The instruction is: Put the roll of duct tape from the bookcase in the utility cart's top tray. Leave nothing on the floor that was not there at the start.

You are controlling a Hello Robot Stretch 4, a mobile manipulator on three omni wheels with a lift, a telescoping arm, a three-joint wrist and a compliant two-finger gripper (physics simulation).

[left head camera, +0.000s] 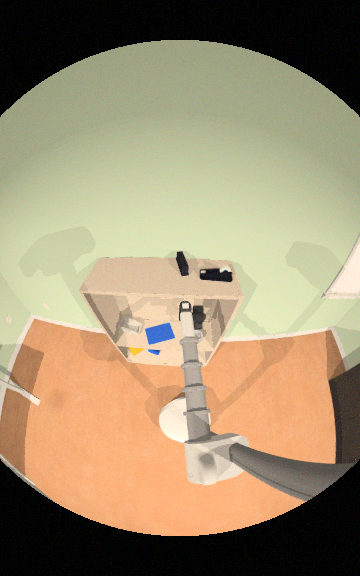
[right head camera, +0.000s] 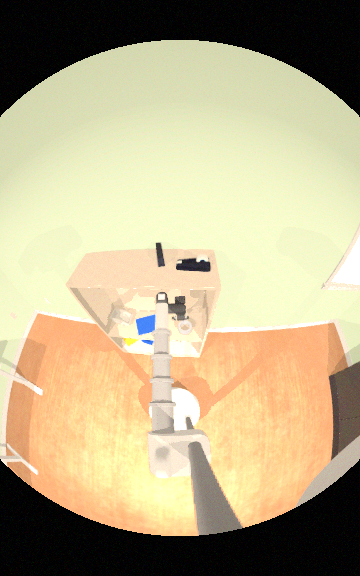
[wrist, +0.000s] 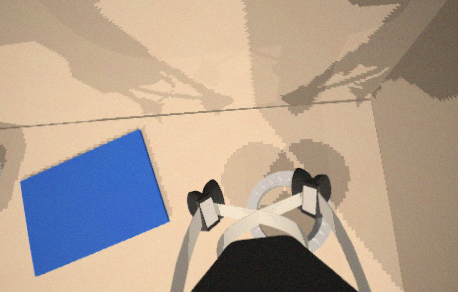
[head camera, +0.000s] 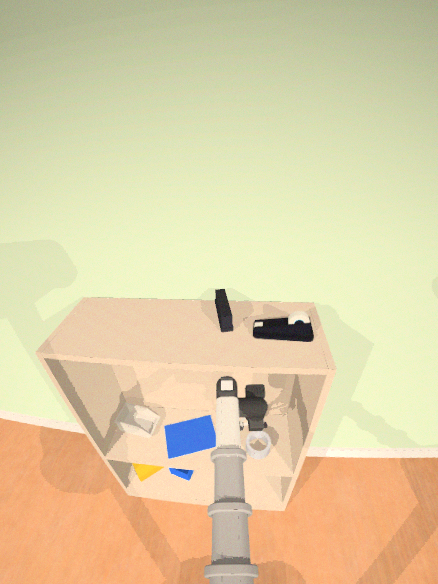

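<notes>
The roll of duct tape is a grey ring lying flat on the right part of the bookcase's upper inner shelf. My gripper reaches into this compartment, with its fingers partly spread and nothing between the tips. In the wrist view the right fingertip overlaps the ring's upper right part, and the left fingertip is left of the ring, over bare shelf. The fingers hide part of the ring, and their height above it is hard to tell. I cannot make out the utility cart.
A blue flat box lies left of the tape; a pale angular container stands farther left. Yellow and blue pieces are on the shelf below. A black block and a tape dispenser stand on top.
</notes>
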